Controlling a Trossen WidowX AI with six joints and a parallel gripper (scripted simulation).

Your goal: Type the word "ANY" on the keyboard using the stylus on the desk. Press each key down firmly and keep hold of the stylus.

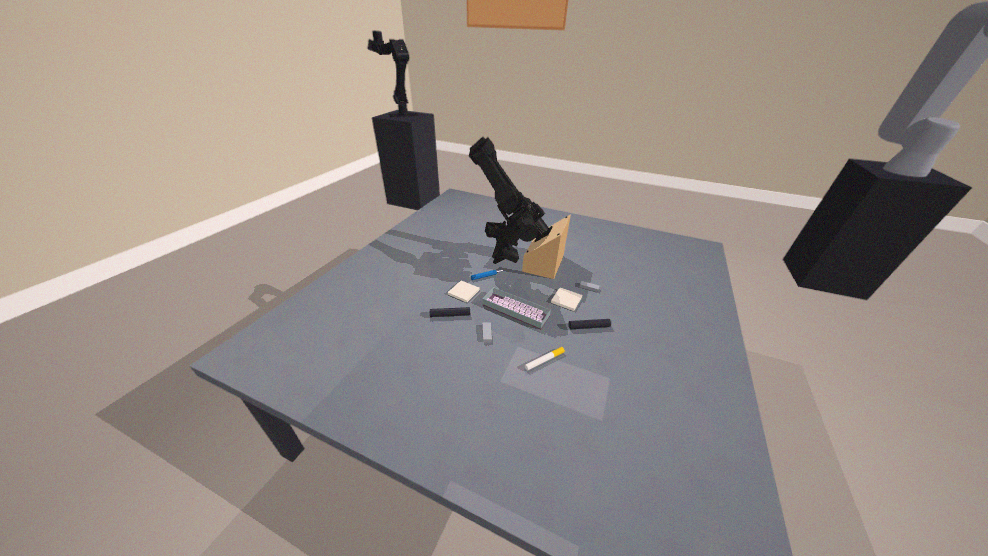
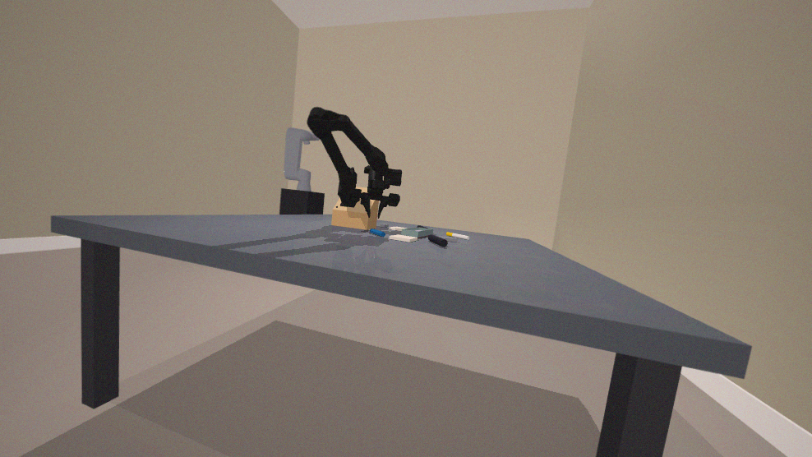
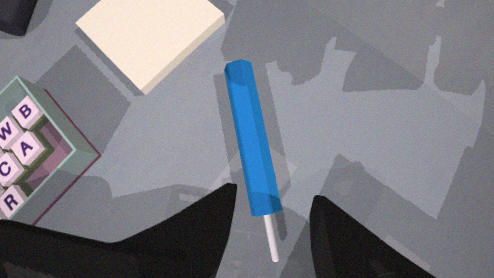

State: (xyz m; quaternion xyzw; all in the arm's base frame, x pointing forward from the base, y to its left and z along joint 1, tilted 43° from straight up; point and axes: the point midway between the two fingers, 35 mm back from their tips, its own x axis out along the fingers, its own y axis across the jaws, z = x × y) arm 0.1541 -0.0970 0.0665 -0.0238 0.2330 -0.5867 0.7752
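My gripper tip is 50 mm above the blue hexagonal stylus. Round my gripper tip: yellow marker (300 mm ahead, 270 mm to the left, 50 mm below); then n key (180 mm ahead, 190 mm to the left, 50 mm below); then H key (170 mm ahead, 120 mm to the left, 50 mm below).
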